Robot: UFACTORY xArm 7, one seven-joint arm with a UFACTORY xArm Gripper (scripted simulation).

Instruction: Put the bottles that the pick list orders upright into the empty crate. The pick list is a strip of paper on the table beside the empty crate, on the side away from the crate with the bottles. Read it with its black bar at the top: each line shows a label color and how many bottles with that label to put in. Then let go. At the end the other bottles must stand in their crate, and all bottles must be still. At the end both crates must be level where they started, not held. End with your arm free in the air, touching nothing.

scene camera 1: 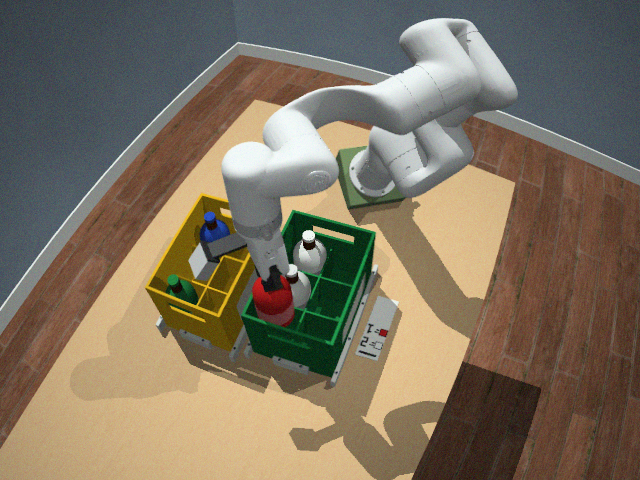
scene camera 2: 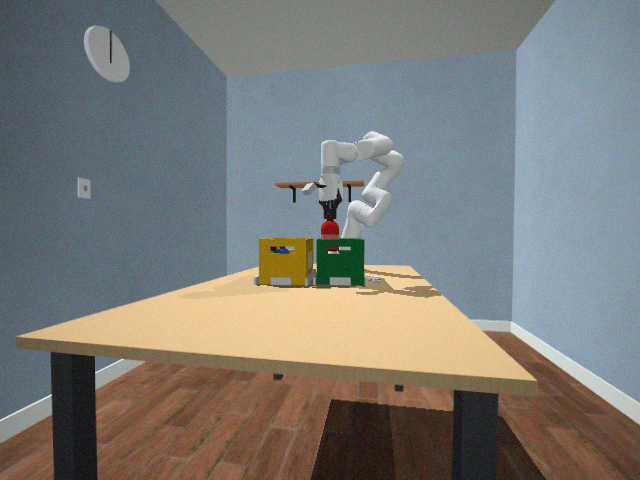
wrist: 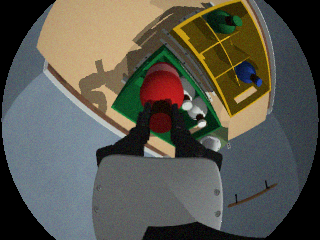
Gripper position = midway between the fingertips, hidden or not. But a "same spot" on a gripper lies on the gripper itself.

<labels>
my gripper: scene camera 1; scene camera 2; wrist 161, 111
same spot on my gripper: (scene camera 2: 332, 215) = (scene camera 1: 268, 287)
</labels>
